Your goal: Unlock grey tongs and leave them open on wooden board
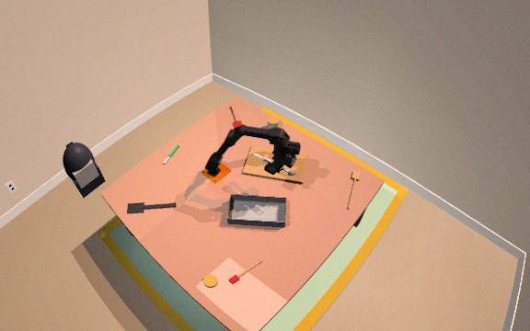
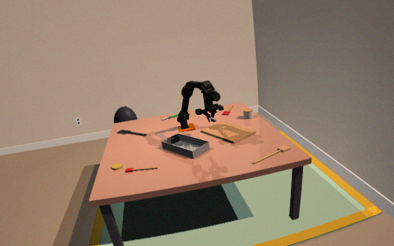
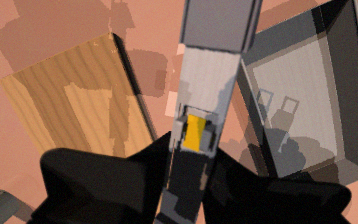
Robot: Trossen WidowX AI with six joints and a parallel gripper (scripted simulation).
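My gripper tip is 20 mm short of the yellow lock piece and 40 mm below it. Also, from my gripper tip: tin 10 mm behind, 200 mm to the right, 130 mm below; then yellow disc 20 mm ahead, 680 mm to the right, 150 mm below; then wooden board 110 mm behind, 170 mm to the left, 150 mm below.
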